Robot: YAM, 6 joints.
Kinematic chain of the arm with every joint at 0, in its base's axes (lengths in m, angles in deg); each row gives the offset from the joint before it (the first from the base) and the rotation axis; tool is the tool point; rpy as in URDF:
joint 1: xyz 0 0 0.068 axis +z
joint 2: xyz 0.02 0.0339 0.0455 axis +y
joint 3: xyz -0.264 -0.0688 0 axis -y
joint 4: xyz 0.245 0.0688 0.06 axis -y
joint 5: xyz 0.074 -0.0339 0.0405 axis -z
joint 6: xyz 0.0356 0 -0.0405 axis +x
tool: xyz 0 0 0 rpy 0 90 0
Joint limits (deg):
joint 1: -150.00..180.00
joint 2: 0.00..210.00
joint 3: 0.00..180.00
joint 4: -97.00..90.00
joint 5: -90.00..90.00
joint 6: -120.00..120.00
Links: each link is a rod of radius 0.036 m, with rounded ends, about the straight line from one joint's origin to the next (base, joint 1, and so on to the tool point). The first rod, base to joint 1, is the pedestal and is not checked.
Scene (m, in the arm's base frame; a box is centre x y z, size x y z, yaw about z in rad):
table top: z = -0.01
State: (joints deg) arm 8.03 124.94 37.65 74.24 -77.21 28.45
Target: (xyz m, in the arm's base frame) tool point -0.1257 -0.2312 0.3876
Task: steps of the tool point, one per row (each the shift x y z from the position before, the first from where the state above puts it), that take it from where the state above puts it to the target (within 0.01 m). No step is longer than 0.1 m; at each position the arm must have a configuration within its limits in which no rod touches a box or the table.
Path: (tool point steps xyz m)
1: 0.0199 -0.0847 0.0337
2: -0.0069 -0.0881 0.0353
3: -0.0334 -0.0823 0.0365
4: -0.0565 -0.0679 0.0370
5: -0.0733 -0.0467 0.0371
6: -0.0819 -0.0214 0.0367
7: -0.0812 0.0048 0.0357
8: -0.0719 0.0287 0.0340
9: -0.0550 0.0470 0.0321

